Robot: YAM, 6 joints.
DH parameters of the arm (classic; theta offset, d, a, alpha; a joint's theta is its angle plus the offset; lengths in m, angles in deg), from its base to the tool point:
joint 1: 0 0.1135 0.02 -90
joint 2: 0 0 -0.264 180
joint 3: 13.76 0 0.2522 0
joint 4: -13.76 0 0.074 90
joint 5: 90 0 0 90
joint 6: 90 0.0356 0 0
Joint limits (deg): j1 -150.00..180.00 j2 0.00..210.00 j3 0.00..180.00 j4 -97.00..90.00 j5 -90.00..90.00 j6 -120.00..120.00
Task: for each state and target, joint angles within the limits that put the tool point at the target. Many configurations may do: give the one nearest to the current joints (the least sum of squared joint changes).
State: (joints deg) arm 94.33 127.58 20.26 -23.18 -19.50 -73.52
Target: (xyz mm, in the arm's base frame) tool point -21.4 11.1 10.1
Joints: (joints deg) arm 103.49 138.55 8.62 -20.37 -30.78 -73.52
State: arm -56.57 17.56 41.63 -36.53 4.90 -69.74
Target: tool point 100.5 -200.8 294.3
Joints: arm -62.57 58.50 48.55 -23.97 5.35 -69.74
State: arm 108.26 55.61 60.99 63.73 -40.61 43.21
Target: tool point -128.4 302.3 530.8
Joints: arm 109.52 91.64 93.34 54.73 -34.20 43.21
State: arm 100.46 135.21 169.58 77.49 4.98 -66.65
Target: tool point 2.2 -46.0 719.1
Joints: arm 93.13 91.38 169.75 46.75 -0.51 -66.65
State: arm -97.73 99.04 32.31 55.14 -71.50 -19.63
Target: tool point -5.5 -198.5 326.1
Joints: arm -101.61 59.17 30.98 64.39 -76.11 -19.63
